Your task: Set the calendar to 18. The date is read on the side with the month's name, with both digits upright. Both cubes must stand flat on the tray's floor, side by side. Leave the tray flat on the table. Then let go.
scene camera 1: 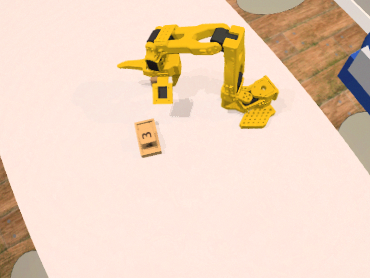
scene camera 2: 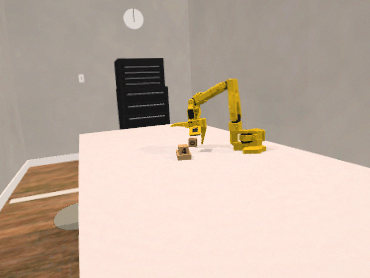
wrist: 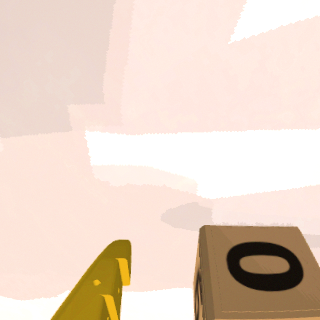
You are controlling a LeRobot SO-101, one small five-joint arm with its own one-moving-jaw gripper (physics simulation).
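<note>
The wooden tray (scene camera 1: 152, 154) (scene camera 2: 184, 157) lies flat on the table. One cube (scene camera 1: 146, 135) (scene camera 2: 183, 149) stands in it, with a 3 on top and a 4 on the side seen in scene camera 2. The month's name is not legible. A second cube (scene camera 1: 153, 80) (scene camera 2: 192, 142) (wrist: 260, 270) stands on the table behind the tray, mostly hidden under the gripper in scene camera 1. Its 0 faces scene camera 2. My gripper (scene camera 1: 147, 75) (scene camera 2: 187, 134) is fully open around the loose cube's area. In the wrist view, its notched fixed jaw shows left of the cube, apart from it.
The arm's yellow base (scene camera 1: 257, 107) (scene camera 2: 250, 141) stands to the right of the tray and the loose cube. The long pale table (scene camera 1: 200, 210) (scene camera 2: 210, 215) carries everything. A black drawer cabinet (scene camera 2: 142, 95) stands by the wall beyond the table.
</note>
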